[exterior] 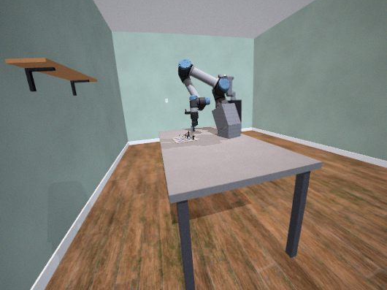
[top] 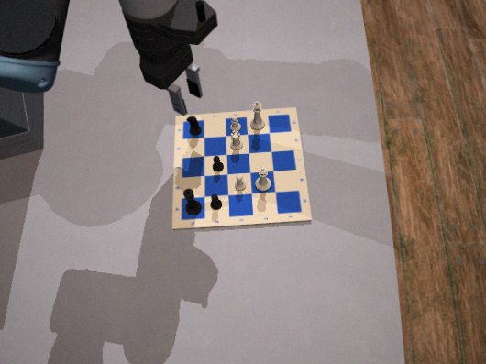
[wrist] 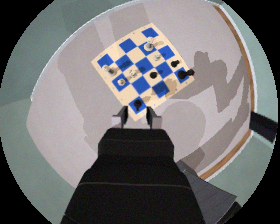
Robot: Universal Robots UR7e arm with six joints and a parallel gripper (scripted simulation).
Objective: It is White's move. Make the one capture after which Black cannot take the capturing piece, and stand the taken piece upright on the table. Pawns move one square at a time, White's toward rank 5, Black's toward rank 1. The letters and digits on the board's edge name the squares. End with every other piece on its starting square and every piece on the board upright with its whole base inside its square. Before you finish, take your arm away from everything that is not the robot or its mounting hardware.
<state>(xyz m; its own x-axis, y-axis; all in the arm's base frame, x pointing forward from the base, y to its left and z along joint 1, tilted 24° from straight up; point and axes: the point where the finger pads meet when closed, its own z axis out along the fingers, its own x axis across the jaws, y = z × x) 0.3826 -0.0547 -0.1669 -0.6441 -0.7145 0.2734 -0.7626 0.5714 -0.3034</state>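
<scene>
The black knight lies 8 cm below my hand. The rest, counted from my hand: chessboard (10 cm below, 8 cm to the right, 7 cm ahead); black queen (15 cm to the right, 6 cm below, 1 cm behind); white king (11 cm ahead, 6 cm below).
</scene>
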